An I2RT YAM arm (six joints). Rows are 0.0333 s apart.
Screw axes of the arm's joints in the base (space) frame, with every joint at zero. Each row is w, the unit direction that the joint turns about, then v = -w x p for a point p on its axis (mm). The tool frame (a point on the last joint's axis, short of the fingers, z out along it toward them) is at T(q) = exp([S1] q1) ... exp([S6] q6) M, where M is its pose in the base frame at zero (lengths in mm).
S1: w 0 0 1 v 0 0 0
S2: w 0 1 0 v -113.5 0 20
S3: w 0 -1 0 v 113.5 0 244
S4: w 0 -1 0 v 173.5 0 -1
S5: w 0 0 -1 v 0 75 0
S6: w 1 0 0 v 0 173.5 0
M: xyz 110.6 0 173.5 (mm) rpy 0 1.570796 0 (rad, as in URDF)
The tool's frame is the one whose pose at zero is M.
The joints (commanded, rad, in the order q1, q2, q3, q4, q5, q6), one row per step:
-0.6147 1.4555 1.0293 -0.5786 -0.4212 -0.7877
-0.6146 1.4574 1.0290 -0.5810 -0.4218 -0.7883
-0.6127 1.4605 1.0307 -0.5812 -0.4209 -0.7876
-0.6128 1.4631 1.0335 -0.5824 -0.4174 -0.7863
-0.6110 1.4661 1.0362 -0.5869 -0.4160 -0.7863
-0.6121 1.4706 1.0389 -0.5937 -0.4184 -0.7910
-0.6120 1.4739 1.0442 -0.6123 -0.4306 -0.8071
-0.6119 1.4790 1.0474 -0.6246 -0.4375 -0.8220
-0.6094 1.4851 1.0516 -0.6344 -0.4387 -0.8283
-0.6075 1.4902 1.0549 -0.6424 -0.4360 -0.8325
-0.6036 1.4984 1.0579 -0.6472 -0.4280 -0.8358
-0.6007 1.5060 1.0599 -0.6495 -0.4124 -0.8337
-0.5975 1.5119 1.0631 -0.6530 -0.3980 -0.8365
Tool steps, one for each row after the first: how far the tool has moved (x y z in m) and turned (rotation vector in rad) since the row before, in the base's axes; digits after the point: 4 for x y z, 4 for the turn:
0.0000 0.0001 -0.0007 0.0027 0.0034 0.0009
0.0008 0.0001 -0.0004 0.0007 0.0018 0.0009
0.0004 -0.0005 0.0000 -0.0010 0.0026 -0.0030
0.0005 0.0002 -0.0003 0.0018 0.0046 0.0011
0.0001 -0.0004 -0.0008 0.0037 0.0056 0.0038
-0.0003 0.0007 -0.0002 0.0082 0.0064 0.0189
0.0001 0.0003 -0.0010 0.0039 0.0069 0.0153
0.0008 0.0004 -0.0009 0.0038 0.0084 0.0081
0.0005 0.0002 -0.0009 0.0011 0.0090 0.0040
0.0013 0.0002 -0.0017 -0.0021 0.0119 0.0028
0.0011 -0.0003 -0.0018 -0.0057 0.0146 -0.0060
0.0010 -0.0001 -0.0011 -0.0087 0.0121 -0.0011

